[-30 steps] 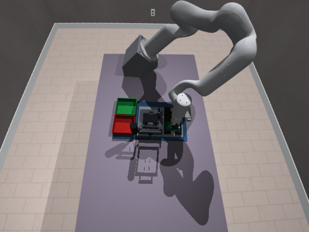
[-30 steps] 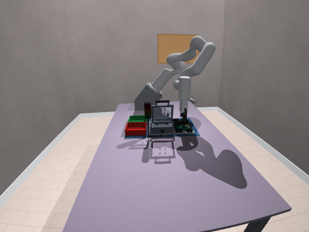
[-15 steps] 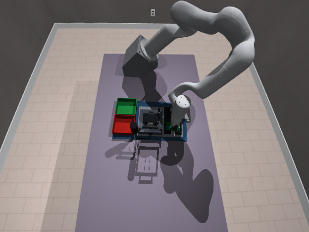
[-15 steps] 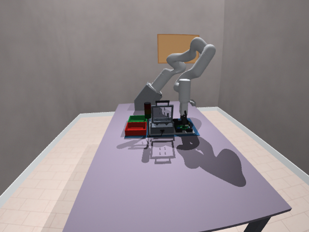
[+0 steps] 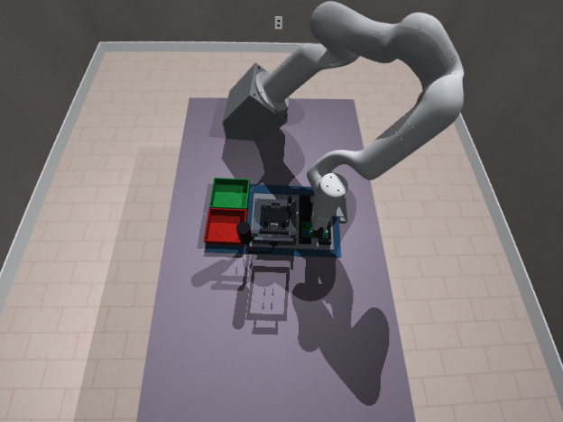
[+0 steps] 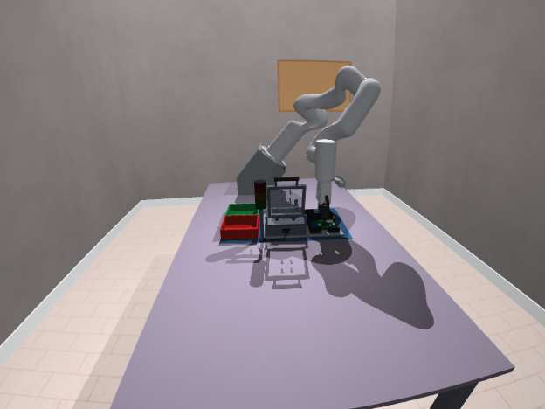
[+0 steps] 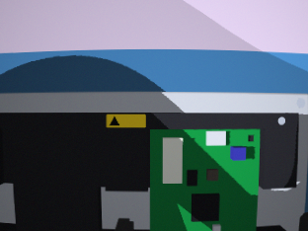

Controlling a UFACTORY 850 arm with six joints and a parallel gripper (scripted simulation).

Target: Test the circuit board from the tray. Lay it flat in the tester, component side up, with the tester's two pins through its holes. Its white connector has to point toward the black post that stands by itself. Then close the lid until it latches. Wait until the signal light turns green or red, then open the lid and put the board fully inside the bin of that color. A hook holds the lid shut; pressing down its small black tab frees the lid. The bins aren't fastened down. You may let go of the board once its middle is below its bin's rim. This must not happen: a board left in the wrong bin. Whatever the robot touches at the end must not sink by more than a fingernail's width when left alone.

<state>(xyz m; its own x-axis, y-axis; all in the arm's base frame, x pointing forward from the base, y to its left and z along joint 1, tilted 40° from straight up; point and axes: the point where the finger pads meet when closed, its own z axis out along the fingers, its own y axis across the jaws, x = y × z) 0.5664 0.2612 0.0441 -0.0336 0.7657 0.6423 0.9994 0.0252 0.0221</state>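
Right now my hand is 60 mm above the green circuit board. Round my hand: clear lid (90 mm ahead, 170 mm to the right, 100 mm above); red bin (20 mm ahead, 370 mm to the right, 60 mm below); tester nest (30 mm behind, 160 mm to the right, 10 mm below).
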